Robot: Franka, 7 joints.
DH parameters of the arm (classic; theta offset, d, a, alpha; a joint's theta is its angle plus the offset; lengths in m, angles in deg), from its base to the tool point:
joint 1: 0 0.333 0 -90
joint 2: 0 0 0 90
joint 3: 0 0.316 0.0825 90
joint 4: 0 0 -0.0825 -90
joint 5: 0 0.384 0 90
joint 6: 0 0 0.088 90
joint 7: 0 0.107 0 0
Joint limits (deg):
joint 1: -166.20..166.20
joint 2: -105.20..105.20
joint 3: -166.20..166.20
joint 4: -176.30..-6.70
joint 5: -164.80..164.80
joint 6: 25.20..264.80
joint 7: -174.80..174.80
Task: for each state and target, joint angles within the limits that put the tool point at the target. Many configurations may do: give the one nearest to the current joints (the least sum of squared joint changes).
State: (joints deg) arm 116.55 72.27 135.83 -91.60 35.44 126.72 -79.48
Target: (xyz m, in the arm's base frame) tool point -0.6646 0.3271 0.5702
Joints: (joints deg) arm 112.87 94.07 118.79 -72.36 35.44 134.54 -79.48
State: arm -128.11 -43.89 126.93 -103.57 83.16 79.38 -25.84
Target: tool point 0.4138 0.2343 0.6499
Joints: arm -121.33 5.13 136.59 -103.48 79.02 55.35 -25.84
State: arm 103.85 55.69 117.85 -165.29 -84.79 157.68 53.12
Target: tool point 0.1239 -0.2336 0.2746
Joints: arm 136.03 32.77 136.81 -176.30 -99.28 168.08 53.12
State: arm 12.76 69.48 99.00 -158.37 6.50 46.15 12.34
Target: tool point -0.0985 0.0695 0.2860
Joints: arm 18.20 63.18 90.71 -170.12 -4.46 56.29 12.34
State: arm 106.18 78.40 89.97 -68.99 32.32 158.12 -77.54
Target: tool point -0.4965 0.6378 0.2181
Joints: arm 91.85 89.70 79.15 -63.89 33.06 161.21 -77.54
